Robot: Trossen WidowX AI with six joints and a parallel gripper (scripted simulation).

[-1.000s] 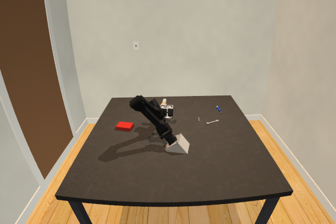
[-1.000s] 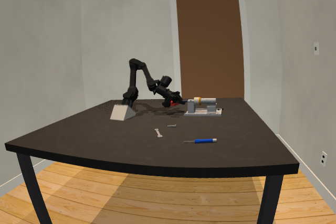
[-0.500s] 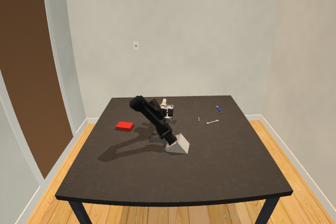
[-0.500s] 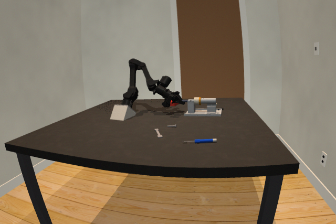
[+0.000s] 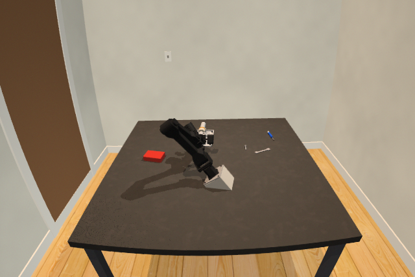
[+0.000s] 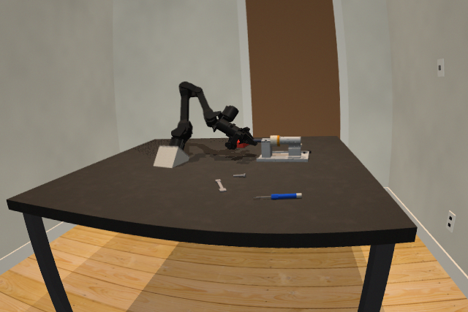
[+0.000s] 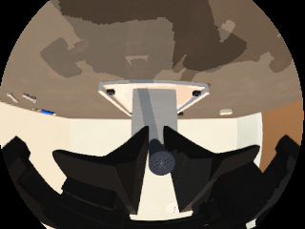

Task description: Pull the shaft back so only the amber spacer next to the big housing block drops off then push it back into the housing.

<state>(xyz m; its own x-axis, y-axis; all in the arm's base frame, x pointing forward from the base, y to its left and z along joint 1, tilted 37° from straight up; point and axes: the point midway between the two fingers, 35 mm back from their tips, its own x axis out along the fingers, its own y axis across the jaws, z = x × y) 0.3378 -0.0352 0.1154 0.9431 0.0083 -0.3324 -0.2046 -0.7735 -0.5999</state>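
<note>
Right now the dark shaft is 70 mm ahead of my hand and 20 mm to the right of it. From my hand the other things lie so: bolt: 30 mm behind, 310 mm to the right, 70 mm below; shaft fixture: 160 mm ahead, 30 mm to the right, 30 mm below; amber spacer: 130 mm ahead, 30 mm to the right.
</note>
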